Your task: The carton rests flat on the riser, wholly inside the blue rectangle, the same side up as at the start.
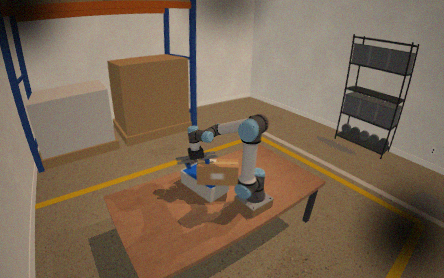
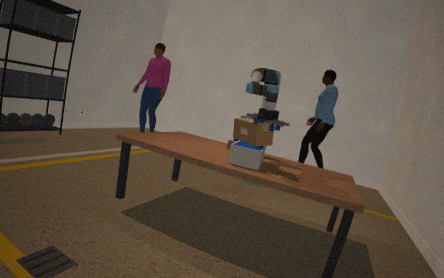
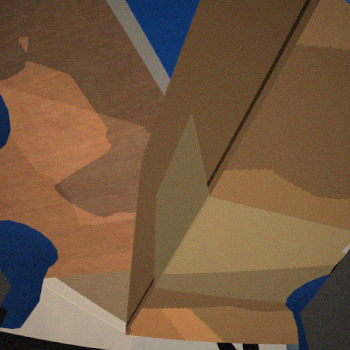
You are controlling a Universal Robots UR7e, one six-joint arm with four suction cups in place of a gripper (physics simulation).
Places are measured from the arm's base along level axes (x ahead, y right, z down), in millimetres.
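Pixels of known places: hand, its tool point: (image 1: 197, 164) (image 2: 266, 127) (image 3: 169, 207); arm's base, origin of its link: (image 1: 254, 196).
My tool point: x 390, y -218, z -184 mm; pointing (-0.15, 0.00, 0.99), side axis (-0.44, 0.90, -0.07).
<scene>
Ahead of a thing's pixels: the offset from my tool point to its top centre. "spot": to the spot under its first point. Level surfaces: height alone.
The carton {dx -109, dy +103, dz -29 mm} (image 1: 217, 173) (image 2: 252, 132) (image 3: 260, 125) is a brown box with a pale label on one side. It is held upright at the riser, turned at an angle to it and reaching past its edge on the arm-base side. The riser {dx +22, dy +78, dz +140 mm} (image 1: 196, 188) (image 2: 245, 158) (image 3: 142, 45) is a pale box with a blue rectangle {spot: dx +124, dy +10, dz +140 mm} (image 1: 189, 172) (image 3: 160, 25) on top, partly hidden by the carton. My suction gripper (image 1: 196, 160) (image 2: 265, 121) is over the carton, holding it off-centre, with some blue cups beyond its edge. Whether the carton's underside touches the riser cannot be told.
The riser stands on the wooden table {dz +260 mm} (image 1: 145, 210) (image 2: 190, 150), close to the arm's base (image 1: 257, 202). Shadows fall on the table beside it. Two people (image 2: 155, 90) (image 2: 325, 115) stand beyond the table. A black shelf rack (image 1: 344, 95) stands against the wall.
</scene>
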